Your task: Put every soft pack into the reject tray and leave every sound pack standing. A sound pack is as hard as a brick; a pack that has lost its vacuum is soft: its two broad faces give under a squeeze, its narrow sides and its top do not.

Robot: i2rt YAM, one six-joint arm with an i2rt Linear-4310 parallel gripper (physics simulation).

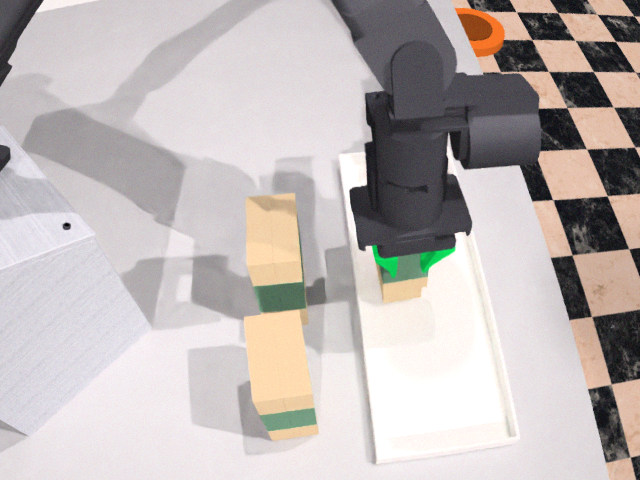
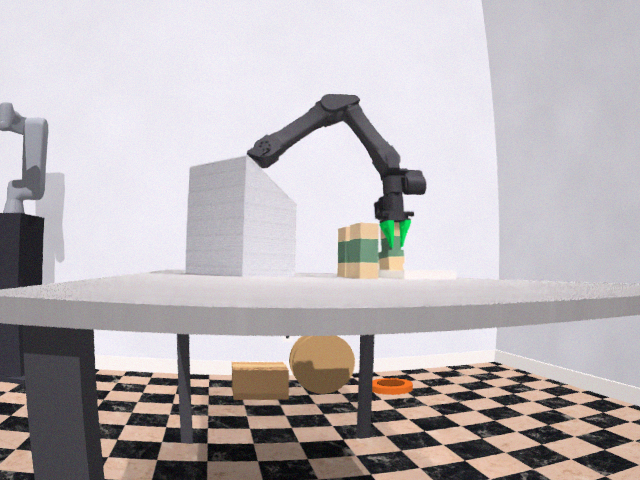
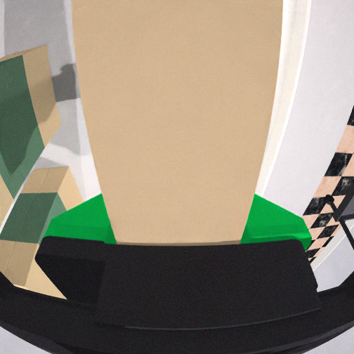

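Pixels of known places: gripper, between the fingertips: (image 1: 407, 269) (image 2: 396, 247); arm's base, origin of its link: (image 2: 242, 185).
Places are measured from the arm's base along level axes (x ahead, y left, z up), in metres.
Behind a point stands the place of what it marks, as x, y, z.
My gripper (image 1: 409, 272) {0.440, 0.043, -0.160} (image 2: 397, 248) {0.440, 0.043, -0.160} (image 3: 178, 220), with green fingers, is shut on a tan pack with a green band (image 1: 403, 290) {0.440, 0.043, -0.204} (image 2: 392, 263) {0.427, 0.041, -0.206} (image 3: 180, 100). It holds this pack upright over the back half of the white reject tray (image 1: 434, 397) {0.478, -0.066, -0.243} (image 2: 431, 274) {0.493, -0.130, -0.234}, its bottom at or very near the tray floor; contact cannot be told. Two like packs stand upright on the table left of the tray: a back pack (image 1: 272, 232) {0.307, 0.048, -0.107} (image 2: 342, 253) {0.283, 0.038, -0.180} (image 3: 20, 110) and a front pack (image 1: 279, 356) {0.326, -0.079, -0.107} (image 2: 364, 250) {0.319, -0.120, -0.176} (image 3: 35, 215). Their softness does not show.
A large pale grey block (image 1: 62, 310) {0.109, -0.051, -0.106} (image 2: 217, 222) {-0.052, -0.093, -0.112} with a sloping top stands on the table (image 2: 310, 320) {0.142, -0.976, -0.255} to the left of the packs. The table's right edge runs beside the tray. An orange ring (image 1: 488, 49) (image 2: 379, 386) lies on the floor.
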